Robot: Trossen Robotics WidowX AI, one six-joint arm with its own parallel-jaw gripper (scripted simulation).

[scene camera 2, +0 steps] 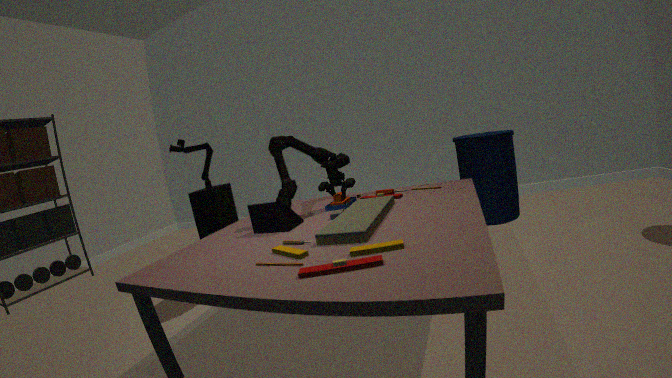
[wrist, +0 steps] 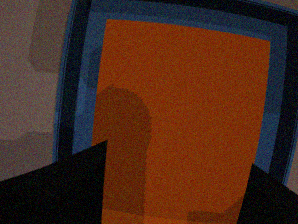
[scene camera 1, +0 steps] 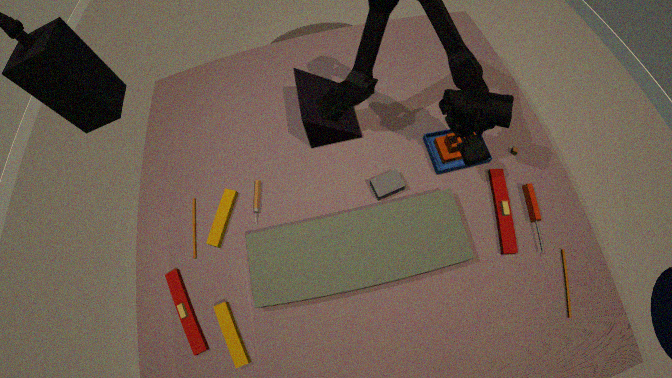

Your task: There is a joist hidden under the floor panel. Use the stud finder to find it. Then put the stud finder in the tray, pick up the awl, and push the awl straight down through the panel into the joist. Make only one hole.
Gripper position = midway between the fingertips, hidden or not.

Observation:
I see my gripper (scene camera 1: 462, 143), an orange stud finder (wrist: 181, 107), a red level (scene camera 1: 506, 233), a red level (scene camera 1: 191, 327), a yellow bar (scene camera 1: 219, 226) and a blue tray (scene camera 1: 439, 167).
My gripper is seen too in the wrist view (wrist: 174, 155). The blue tray also shows in the wrist view (wrist: 80, 64).

